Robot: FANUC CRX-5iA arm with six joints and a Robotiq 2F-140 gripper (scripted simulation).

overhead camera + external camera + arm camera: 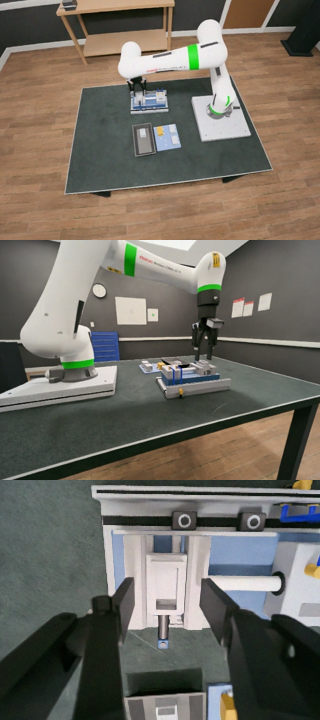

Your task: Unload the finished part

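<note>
Right now the pocketed part is 50 mm below my hand. Also, from my hand: light blue plate (200 mm behind, 300 mm to the left, 150 mm below); then yellow block (150 mm behind, 260 mm to the left, 120 mm below).
</note>
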